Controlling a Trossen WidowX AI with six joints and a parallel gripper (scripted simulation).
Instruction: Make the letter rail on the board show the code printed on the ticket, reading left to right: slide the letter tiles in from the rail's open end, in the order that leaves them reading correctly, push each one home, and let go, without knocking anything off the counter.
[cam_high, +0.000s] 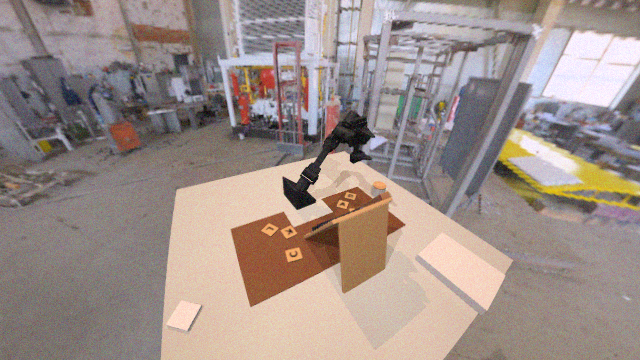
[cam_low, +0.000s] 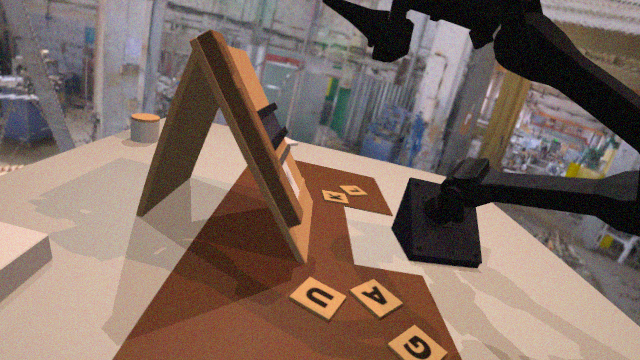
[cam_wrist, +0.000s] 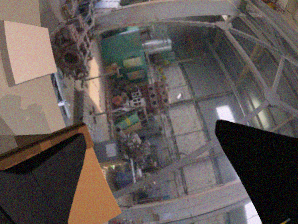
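Now: gripper tip 3 cm past the white ticket, 14 cm to the left of it and 32 cm above it. The rest, counted from my gripper tip: brown mat (13 cm behind, 14 cm to the right, 40 cm below); then letter tile (7 cm behind, 6 cm to the left, 40 cm below); then pale box (43 cm ahead, 15 cm to the left, 39 cm below).
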